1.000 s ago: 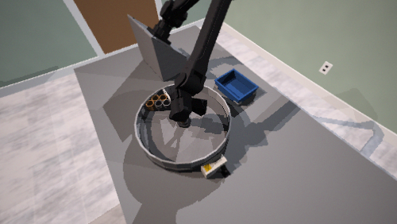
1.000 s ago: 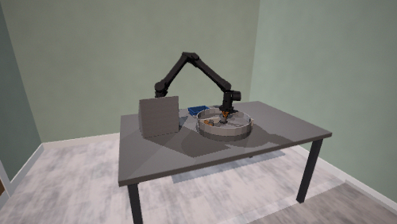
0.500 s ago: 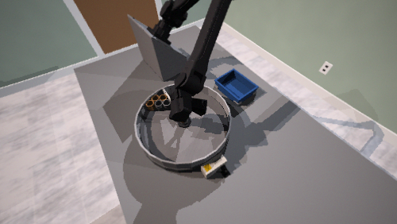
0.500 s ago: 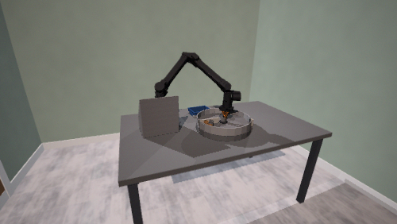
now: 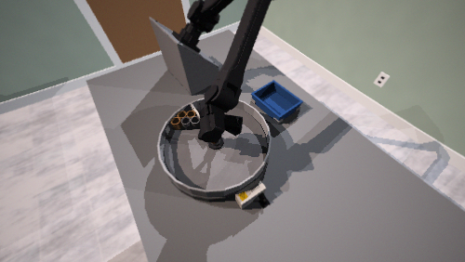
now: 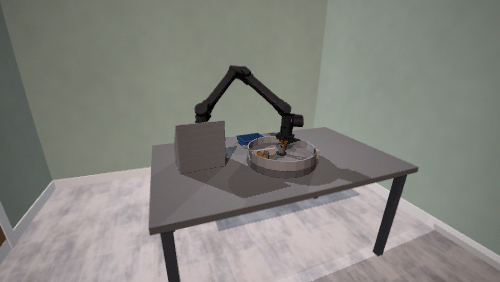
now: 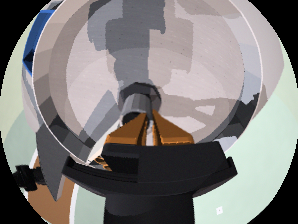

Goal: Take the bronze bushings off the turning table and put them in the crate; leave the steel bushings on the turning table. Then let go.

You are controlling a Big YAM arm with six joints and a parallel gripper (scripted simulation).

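My hand is 1 cm past the round turning table, 1 cm to the right of it and 4 cm above it. Also, from my hand: blue crate (5 cm behind, 37 cm to the left, 7 cm below).
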